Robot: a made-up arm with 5 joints.
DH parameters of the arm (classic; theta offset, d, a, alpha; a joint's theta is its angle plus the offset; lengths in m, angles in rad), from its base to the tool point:
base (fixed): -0.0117 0 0.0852 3.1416
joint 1: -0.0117 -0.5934 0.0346 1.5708
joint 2: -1.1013 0 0.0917 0
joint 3: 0.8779 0 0.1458 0
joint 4: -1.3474 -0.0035 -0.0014 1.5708
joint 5: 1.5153 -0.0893 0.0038 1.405
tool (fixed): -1.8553 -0.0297 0 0
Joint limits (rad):
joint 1: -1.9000..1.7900
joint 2: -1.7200..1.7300
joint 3: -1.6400..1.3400
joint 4: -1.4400..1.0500
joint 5: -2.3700..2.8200
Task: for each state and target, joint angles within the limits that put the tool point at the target. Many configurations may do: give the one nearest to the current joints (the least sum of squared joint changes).
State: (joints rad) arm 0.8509 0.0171 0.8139 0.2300 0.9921
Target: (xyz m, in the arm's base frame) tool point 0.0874 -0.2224 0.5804
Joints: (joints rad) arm 1.4489 -0.4693 0.8089 0.5694 0.9869
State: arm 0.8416 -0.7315 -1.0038 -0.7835 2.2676
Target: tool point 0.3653 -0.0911 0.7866
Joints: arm 0.2094 0.1822 -0.3272 -0.5250 2.2200
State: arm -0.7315 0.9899 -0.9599 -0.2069 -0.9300
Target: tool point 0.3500 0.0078 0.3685
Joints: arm 0.0487 1.5225 -0.5379 -0.0245 -0.8363
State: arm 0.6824 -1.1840 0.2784 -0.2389 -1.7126
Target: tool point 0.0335 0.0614 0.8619
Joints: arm 0.5737 -1.7059 0.3117 -0.2837 -1.7255
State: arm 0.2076 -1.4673 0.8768 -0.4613 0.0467
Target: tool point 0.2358 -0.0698 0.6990
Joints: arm 0.4238 -1.7200 1.3293 0.1480 0.0920
